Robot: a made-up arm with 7 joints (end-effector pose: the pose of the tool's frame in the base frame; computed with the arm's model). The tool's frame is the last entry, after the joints. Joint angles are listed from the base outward.
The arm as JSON. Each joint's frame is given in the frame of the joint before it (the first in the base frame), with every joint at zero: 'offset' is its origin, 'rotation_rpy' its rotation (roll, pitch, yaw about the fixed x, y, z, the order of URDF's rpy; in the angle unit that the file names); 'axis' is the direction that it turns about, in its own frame. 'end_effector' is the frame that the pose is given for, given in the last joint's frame.
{
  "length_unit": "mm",
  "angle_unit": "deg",
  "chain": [
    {
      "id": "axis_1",
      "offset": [
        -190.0,
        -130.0,
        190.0
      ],
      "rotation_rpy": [
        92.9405,
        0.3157,
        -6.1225
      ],
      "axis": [
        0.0,
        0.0,
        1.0
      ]
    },
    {
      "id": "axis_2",
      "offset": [
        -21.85,
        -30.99,
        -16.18
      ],
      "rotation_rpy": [
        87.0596,
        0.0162,
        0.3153
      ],
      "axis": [
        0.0,
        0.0,
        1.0
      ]
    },
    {
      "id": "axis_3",
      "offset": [
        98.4,
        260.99,
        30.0
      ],
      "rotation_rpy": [
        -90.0,
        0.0,
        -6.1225
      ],
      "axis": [
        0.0,
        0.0,
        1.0
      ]
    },
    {
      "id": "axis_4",
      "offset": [
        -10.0,
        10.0,
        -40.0
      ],
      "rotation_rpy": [
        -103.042,
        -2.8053,
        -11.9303
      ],
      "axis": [
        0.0,
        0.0,
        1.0
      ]
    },
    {
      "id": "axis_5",
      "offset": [
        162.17,
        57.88,
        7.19
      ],
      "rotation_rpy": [
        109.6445,
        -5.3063,
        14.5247
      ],
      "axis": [
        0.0,
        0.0,
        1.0
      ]
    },
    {
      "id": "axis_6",
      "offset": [
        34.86,
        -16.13,
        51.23
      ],
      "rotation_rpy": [
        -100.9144,
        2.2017,
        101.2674
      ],
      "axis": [
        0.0,
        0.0,
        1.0
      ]
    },
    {
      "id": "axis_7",
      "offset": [
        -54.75,
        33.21,
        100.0
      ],
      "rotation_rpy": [
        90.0,
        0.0,
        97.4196
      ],
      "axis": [
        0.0,
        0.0,
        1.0
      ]
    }
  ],
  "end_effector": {
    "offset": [
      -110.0,
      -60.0,
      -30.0
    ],
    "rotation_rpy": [
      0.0,
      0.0,
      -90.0
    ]
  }
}
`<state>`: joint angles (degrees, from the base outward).
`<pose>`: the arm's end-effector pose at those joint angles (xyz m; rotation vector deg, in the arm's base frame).
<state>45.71 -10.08 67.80 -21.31 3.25 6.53 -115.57</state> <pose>0.0455 -0.2851 0.2742 122.96 -62.81 -75.81</pose>
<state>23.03 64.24 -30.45 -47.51 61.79 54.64 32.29</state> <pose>-0.4848 -0.4558 -0.0271 -58.78 30.14 -96.04</pose>
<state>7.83 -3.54 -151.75 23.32 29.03 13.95 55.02</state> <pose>-0.3745 -0.2244 0.1082 67.73 105.09 35.39</pose>
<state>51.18 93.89 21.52 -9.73 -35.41 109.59 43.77</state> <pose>-0.4162 -0.3627 -0.0989 -15.52 63.08 -37.25</pose>
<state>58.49 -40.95 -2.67 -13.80 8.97 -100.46 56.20</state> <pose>0.0502 -0.0746 0.4359 55.52 -63.56 115.54</pose>
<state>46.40 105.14 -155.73 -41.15 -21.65 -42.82 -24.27</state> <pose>-0.4238 -0.0007 -0.0164 83.19 140.86 -33.41</pose>
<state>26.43 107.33 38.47 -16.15 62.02 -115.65 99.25</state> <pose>-0.4459 -0.1213 0.0944 -126.25 -70.51 62.53</pose>
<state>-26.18 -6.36 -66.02 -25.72 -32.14 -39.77 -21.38</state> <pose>-0.2579 -0.3937 0.0504 -18.96 107.79 -55.93</pose>
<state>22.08 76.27 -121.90 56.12 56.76 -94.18 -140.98</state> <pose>-0.3628 -0.1983 0.2304 -68.65 -104.54 -19.70</pose>
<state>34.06 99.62 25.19 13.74 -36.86 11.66 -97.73</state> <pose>-0.3880 -0.1053 -0.0453 16.39 11.14 -176.52</pose>
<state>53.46 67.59 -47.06 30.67 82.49 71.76 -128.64</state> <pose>0.0346 -0.1555 -0.0943 -32.34 15.43 127.17</pose>
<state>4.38 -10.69 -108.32 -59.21 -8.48 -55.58 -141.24</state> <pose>-0.1500 -0.2618 0.0596 80.53 -1.51 138.25</pose>
